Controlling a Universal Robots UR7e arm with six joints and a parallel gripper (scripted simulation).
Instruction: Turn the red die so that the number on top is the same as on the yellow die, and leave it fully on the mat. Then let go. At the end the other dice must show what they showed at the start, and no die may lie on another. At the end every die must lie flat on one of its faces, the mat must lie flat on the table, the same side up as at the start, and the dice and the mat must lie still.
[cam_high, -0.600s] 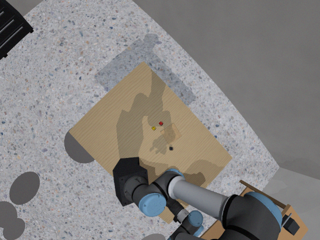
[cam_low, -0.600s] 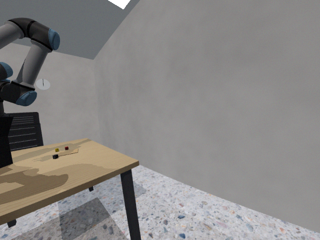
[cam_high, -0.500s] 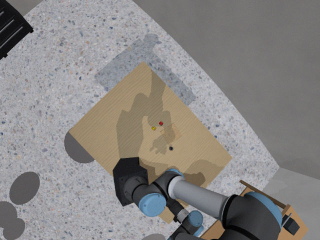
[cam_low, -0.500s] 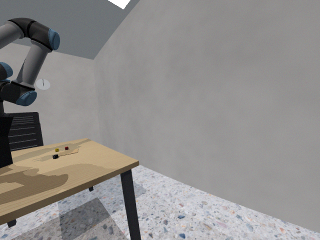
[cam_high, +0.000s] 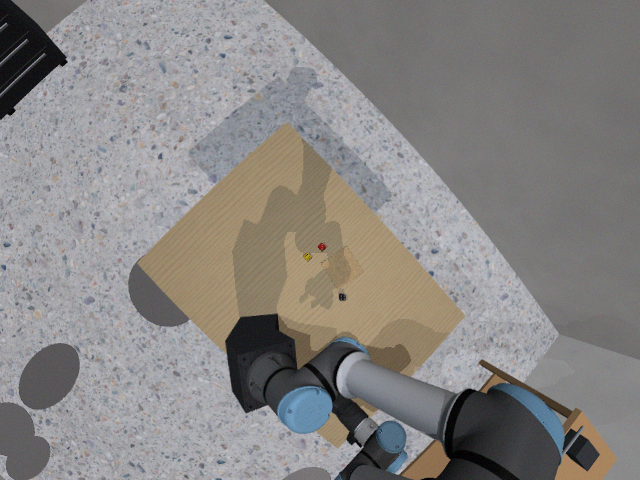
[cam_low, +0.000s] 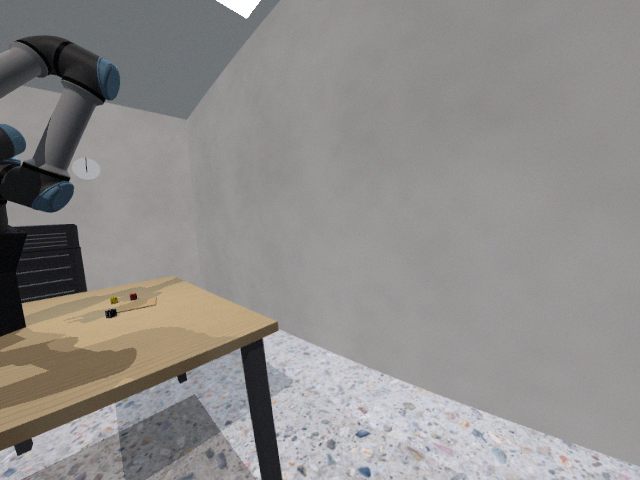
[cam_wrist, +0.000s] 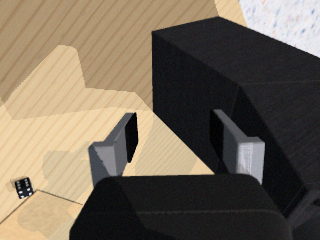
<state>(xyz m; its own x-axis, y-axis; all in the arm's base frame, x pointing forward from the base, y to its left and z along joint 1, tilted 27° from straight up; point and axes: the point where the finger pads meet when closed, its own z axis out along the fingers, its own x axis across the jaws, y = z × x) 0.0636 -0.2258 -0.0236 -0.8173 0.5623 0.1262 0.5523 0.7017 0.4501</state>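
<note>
Right now the black die is 290 mm ahead of my hand, 110 mm to the left of it and 250 mm below it. Round my hand: tan mat: 380 mm ahead, 200 mm to the left, 260 mm below; then red die: 380 mm ahead, 330 mm to the left, 250 mm below; then yellow die: 310 mm ahead, 340 mm to the left, 250 mm below.
</note>
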